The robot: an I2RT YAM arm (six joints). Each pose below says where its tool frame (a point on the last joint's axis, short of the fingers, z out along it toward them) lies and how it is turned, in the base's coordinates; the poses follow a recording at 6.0 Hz.
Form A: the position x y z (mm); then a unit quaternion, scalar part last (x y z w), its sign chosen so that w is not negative.
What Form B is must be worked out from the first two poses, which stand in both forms.
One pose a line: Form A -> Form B
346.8 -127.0 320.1 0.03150 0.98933 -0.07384 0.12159 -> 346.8 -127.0 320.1 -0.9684 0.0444 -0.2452 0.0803 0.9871 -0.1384
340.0 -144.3 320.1 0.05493 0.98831 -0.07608 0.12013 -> 340.0 -144.3 320.1 -0.9651 0.0903 -0.2458 0.1269 0.9824 -0.1372
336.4 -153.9 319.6 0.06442 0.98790 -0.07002 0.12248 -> 336.4 -153.9 319.6 -0.9617 0.1101 -0.2510 0.1444 0.9819 -0.1226
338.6 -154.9 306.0 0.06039 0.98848 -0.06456 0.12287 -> 338.6 -154.9 306.0 -0.9625 0.1035 -0.2507 0.1353 0.9844 -0.1128
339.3 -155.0 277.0 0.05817 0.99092 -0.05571 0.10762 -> 339.3 -155.0 277.0 -0.9701 0.1033 -0.2198 0.1273 0.9870 -0.0979
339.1 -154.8 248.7 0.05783 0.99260 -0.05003 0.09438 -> 339.1 -154.8 248.7 -0.9755 0.1054 -0.1931 0.1242 0.9883 -0.0884
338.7 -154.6 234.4 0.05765 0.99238 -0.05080 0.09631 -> 338.7 -154.6 234.4 -0.9748 0.1046 -0.1970 0.1242 0.9882 -0.0897
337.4 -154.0 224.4 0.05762 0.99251 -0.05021 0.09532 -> 337.4 -154.0 224.4 -0.9752 0.1048 -0.1950 0.1239 0.9883 -0.0887
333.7 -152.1 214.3 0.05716 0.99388 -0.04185 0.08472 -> 333.7 -152.1 214.3 -0.9791 0.1065 -0.1732 0.1207 0.9900 -0.0735
